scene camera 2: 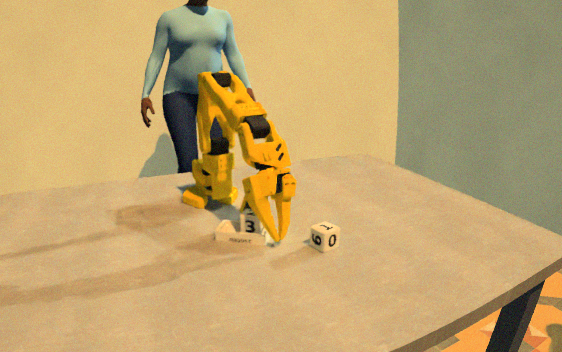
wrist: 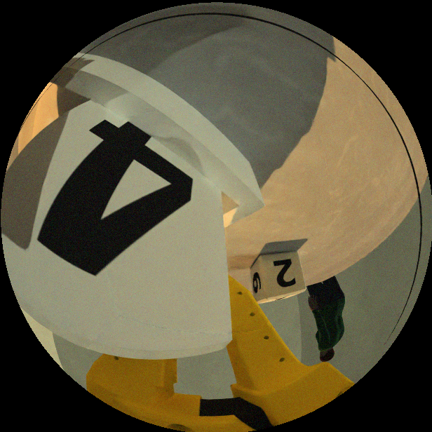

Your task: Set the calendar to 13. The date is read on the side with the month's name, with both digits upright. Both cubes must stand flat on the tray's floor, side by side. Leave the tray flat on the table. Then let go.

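The white tray (scene camera 2: 252,241) (wrist: 215,145) stands on the table with its month side, AUGUST, toward scene camera 2. One white cube (scene camera 2: 250,226) (wrist: 145,280) is in the tray's right part, with an upright 3 on the month side. A large 4 shows on its face in the wrist view; whether it sits flat is hidden by the tray wall. A second cube (scene camera 2: 325,237) (wrist: 281,276) lies on the table to the right, outside the tray, with 1 on top and 0 on a side. My gripper (scene camera 2: 278,240) is shut and empty, its tips low at the tray's right end; the cube hides them in the wrist view.
The arm's base (scene camera 2: 217,182) stands behind the tray on the table (scene camera 2: 200,300). The tray's left part shows no cube. The table's edge runs along the right. A person (scene camera 2: 195,55) stands behind the arm in scene camera 2, and another (wrist: 330,320) shows in the wrist view.
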